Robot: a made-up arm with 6 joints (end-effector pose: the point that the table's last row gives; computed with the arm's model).
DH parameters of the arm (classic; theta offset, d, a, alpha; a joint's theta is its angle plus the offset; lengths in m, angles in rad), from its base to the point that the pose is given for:
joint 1: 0 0.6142 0.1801 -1.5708
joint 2: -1.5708 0 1.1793 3.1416
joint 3: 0 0 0.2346 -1.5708
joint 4: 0 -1.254 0 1.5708
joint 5: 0 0 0 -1.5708
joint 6: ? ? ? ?
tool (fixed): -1.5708 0 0 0
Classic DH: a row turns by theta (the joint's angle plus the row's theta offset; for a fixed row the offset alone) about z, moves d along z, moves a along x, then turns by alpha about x.
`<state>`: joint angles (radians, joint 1 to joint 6).
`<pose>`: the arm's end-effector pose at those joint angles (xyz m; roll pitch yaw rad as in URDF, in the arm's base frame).
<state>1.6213 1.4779 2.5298 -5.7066 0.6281 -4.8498</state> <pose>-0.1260 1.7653 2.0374 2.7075 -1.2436 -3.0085</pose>
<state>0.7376 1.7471 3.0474 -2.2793 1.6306 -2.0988</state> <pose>1.1834 0.9579 1.6520 -1.2529 0.2333 -0.1556</pose>
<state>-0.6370 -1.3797 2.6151 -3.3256 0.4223 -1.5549</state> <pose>-1.3849 1.0353 -0.3092 1.6880 0.4359 2.4218</pose>
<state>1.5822 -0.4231 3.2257 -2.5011 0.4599 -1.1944</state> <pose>0.0463 -1.3954 0.8611 0.6400 0.1245 -1.2888</pose>
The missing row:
joint 6: 1.5708 -0.1146 0 1.5708
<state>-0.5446 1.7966 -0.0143 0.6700 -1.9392 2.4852</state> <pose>0.9814 -0.6720 -0.8636 0.4822 -0.5512 -2.9384</pose>
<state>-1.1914 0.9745 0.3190 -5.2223 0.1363 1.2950</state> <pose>0.8969 -2.2128 0.6349 -2.2729 0.5839 -1.0488</pose>
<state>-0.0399 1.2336 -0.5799 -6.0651 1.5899 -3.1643</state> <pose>1.3284 -0.0282 -0.2940 -3.0656 0.2178 0.1835</pose>
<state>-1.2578 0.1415 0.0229 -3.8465 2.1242 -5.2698</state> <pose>0.5376 -1.4560 1.7997 -1.9253 0.6203 1.1395</pose>
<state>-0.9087 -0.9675 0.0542 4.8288 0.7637 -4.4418</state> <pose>-0.2473 0.1893 2.5508 0.5409 -0.7182 -2.0574</pose>
